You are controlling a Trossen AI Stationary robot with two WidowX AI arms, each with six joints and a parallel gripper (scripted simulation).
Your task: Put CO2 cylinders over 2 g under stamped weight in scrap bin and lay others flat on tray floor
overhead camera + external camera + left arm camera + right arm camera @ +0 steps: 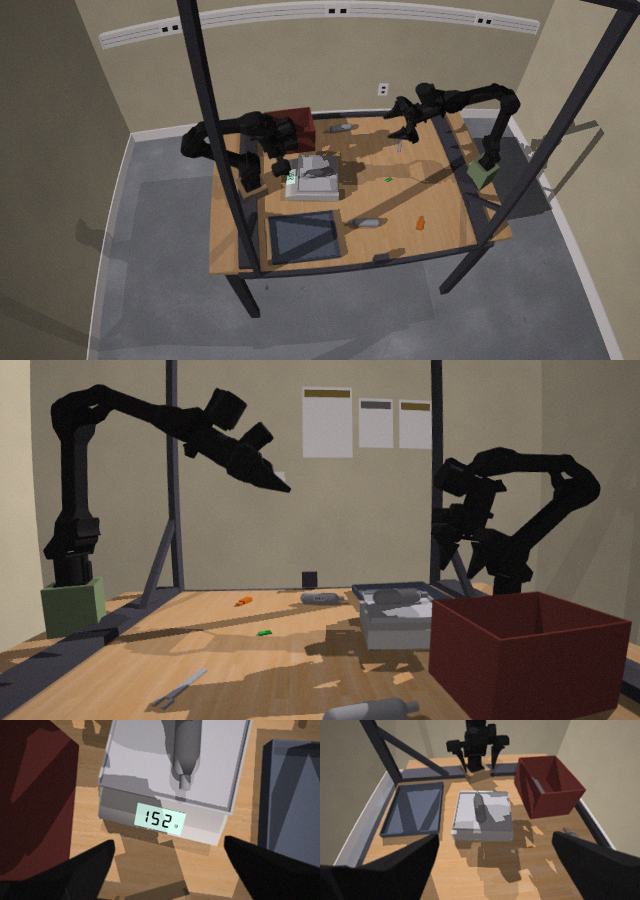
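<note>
Right now the red scrap bin is 24 cm ahead of my left hand, 2 cm to the right of it and 12 cm below it. From my left hand the other things lie so: orange piece 21 cm behind, 51 cm to the right, 15 cm below; tray 24 cm behind, 6 cm to the right, 15 cm below; green piece 41 cm to the right, 15 cm below.
</note>
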